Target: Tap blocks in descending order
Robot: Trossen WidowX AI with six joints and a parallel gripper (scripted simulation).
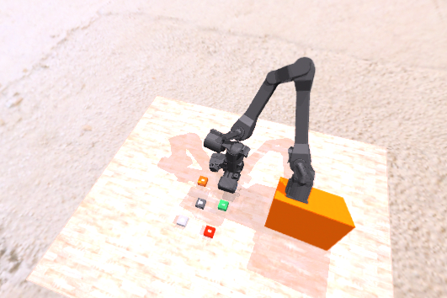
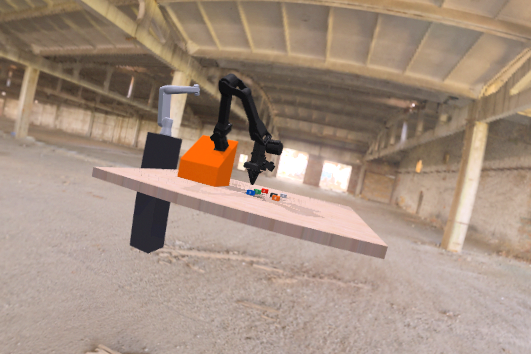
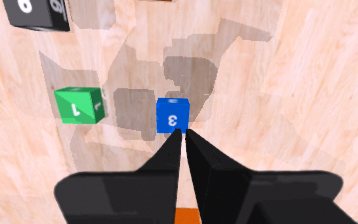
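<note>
Now: gripper tip 1 cm to the right of the blue block and 4 cm above it. Also, from my gripper tip: green block (1 cm ahead, 10 cm to the left, 4 cm below); orange block (12 cm ahead, 3 cm to the left, 4 cm below); dark grey block (9 cm ahead, 12 cm to the left, 4 cm below).
</note>
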